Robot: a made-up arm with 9 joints. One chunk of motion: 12 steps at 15 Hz.
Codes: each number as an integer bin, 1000 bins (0 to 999) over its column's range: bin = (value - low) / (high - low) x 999, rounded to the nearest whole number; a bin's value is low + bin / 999 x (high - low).
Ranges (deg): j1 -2.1..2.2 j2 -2.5..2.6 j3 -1.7..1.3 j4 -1.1..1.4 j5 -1.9..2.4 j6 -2.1..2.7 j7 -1..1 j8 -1.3..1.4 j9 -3.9..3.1
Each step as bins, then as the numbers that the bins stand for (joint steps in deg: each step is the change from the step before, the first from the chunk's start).
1 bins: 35 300 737 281 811 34 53 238 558
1 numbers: -1.949 -0.968 0.513 -0.397 1.591 -1.937 -0.894 -0.657 0.010
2 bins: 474 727 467 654 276 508 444 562 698
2 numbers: -0.060 1.211 -0.298 0.537 -0.712 0.341 -0.111 0.219 0.991
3 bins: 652 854 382 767 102 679 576 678 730
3 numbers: 0.706 1.860 -0.553 0.819 -1.461 1.162 0.153 0.532 1.215
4 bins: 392 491 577 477 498 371 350 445 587
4 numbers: -0.413 0.007 0.033 0.094 0.244 -0.317 -0.299 -0.097 0.213
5 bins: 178 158 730 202 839 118 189 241 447
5 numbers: -1.334 -1.693 0.492 -0.594 1.711 -1.533 -0.622 -0.649 -0.768
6 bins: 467 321 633 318 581 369 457 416 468
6 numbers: -0.090 -0.861 0.201 -0.304 0.601 -0.327 -0.085 -0.176 -0.621
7 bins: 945 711 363 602 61 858 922 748 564
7 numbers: 1.968 1.130 -0.610 0.407 -1.637 2.023 0.846 0.722 0.052
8 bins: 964 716 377 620 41 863 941 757 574
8 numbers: 2.049 1.155 -0.568 0.452 -1.724 2.047 0.884 0.746 0.122
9 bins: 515 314 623 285 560 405 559 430 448
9 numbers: 0.117 -0.897 0.171 -0.387 0.510 -0.154 0.119 -0.138 -0.761
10 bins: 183 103 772 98 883 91 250 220 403
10 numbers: -1.312 -1.974 0.618 -0.855 1.901 -1.663 -0.499 -0.705 -1.076
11 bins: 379 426 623 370 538 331 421 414 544
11 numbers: -0.469 -0.325 0.171 -0.174 0.416 -0.510 -0.157 -0.181 -0.088
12 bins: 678 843 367 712 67 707 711 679 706
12 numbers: 0.818 1.804 -0.598 0.682 -1.612 1.297 0.423 0.535 1.047
